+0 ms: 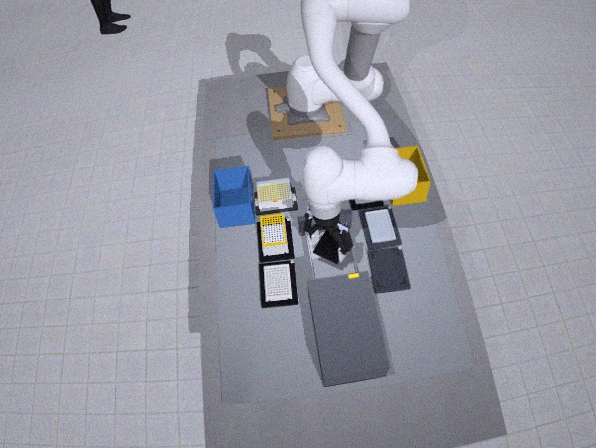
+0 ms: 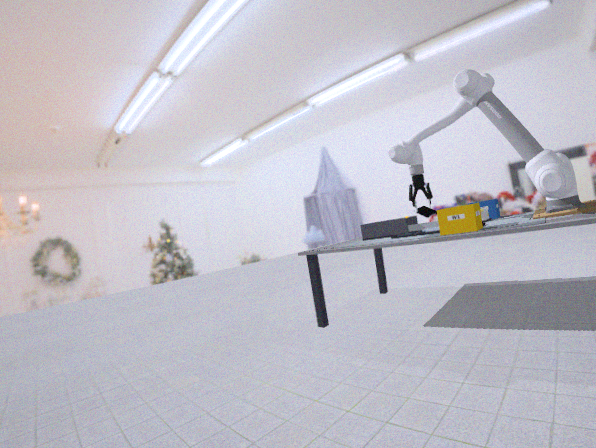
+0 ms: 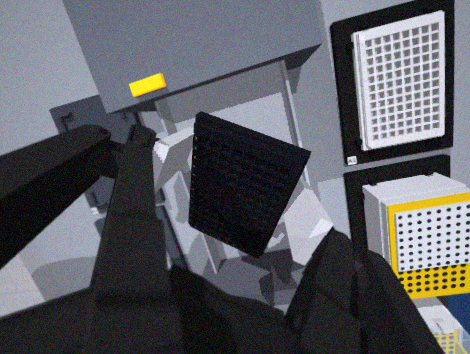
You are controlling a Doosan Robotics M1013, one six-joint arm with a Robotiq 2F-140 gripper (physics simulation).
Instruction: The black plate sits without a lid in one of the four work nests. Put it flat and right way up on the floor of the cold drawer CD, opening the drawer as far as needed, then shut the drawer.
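Where they show: gripper, fingertip midpoint: (image 1: 329, 251) (image 2: 422, 211) (image 3: 242, 170); arm's base, link origin: (image 1: 305, 109) (image 2: 563, 208).
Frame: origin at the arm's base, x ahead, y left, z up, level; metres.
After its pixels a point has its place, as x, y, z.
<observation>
My gripper (image 1: 329, 245) @(0.788, -0.048, 0.103) (image 2: 424, 206) @(0.788, -0.048, 0.103) (image 3: 242, 170) @(0.788, -0.048, 0.103) is shut on the black plate (image 1: 327, 248) @(0.784, -0.052, 0.117) (image 2: 426, 211) @(0.759, -0.030, 0.099) (image 3: 245, 185) @(0.777, -0.048, 0.110), held by opposite sides. The plate has no lid and looks tilted between the fingers. It hangs above the cold drawer (image 1: 325, 270) @(0.797, -0.062, -0.001) (image 2: 423, 227) @(0.770, 0.039, 0.009) (image 3: 265, 112) @(0.825, -0.077, -0.001), turned askew to the drawer's sides. The drawer is pulled out of its grey cabinet (image 1: 347, 330) @(1.053, -0.041, 0.083) (image 2: 387, 229) @(1.000, 0.060, 0.029) (image 3: 200, 40) @(0.896, -0.042, 0.083); the plate and fingers hide part of it. The front right nest (image 1: 388, 270) @(0.835, 0.148, -0.007) holds no plate.
A nest with a pale plate (image 1: 380, 226) @(0.666, 0.160, 0.007) stands right of the drawer. Left of it are a white plate (image 1: 277, 282) @(0.816, -0.225, 0.006) (image 3: 405, 80) @(0.816, -0.233, -0.003), a yellow rack (image 1: 273, 230) @(0.645, -0.212, 0.057) (image 3: 432, 245) @(0.649, -0.212, 0.057) and a box (image 1: 274, 194) @(0.494, -0.190, 0.059). A blue bin (image 1: 234, 212) @(0.549, -0.338, 0.065) and a yellow bin (image 1: 410, 195) @(0.571, 0.298, 0.031) (image 2: 459, 222) @(0.472, 0.370, 0.029) stand further out.
</observation>
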